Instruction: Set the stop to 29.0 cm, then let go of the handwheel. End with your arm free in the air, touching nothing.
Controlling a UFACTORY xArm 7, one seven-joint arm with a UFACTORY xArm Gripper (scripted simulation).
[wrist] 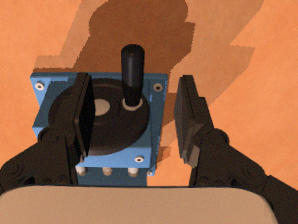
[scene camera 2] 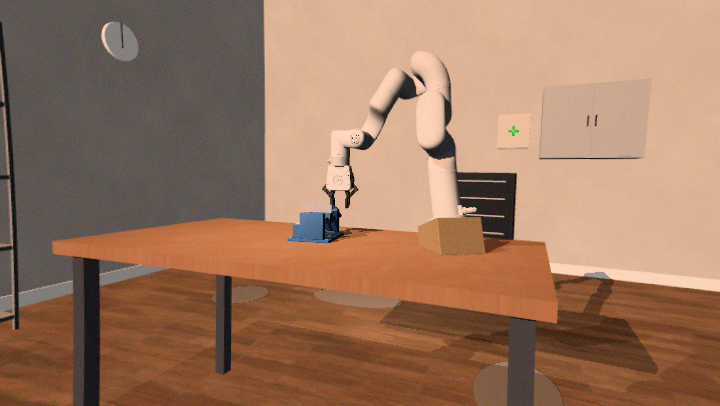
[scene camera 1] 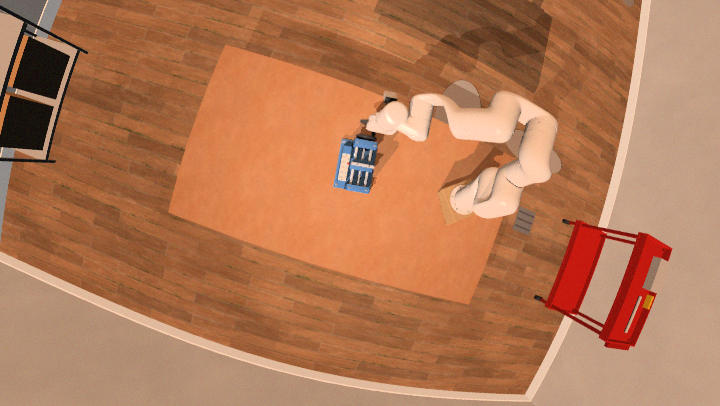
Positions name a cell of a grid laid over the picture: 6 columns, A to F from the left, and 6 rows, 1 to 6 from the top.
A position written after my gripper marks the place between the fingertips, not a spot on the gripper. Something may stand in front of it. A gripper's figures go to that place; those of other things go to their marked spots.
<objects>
My gripper (wrist: C3): 14 cm from the lens. A black crank handle (wrist: C2) is 15 cm from the lens.
</objects>
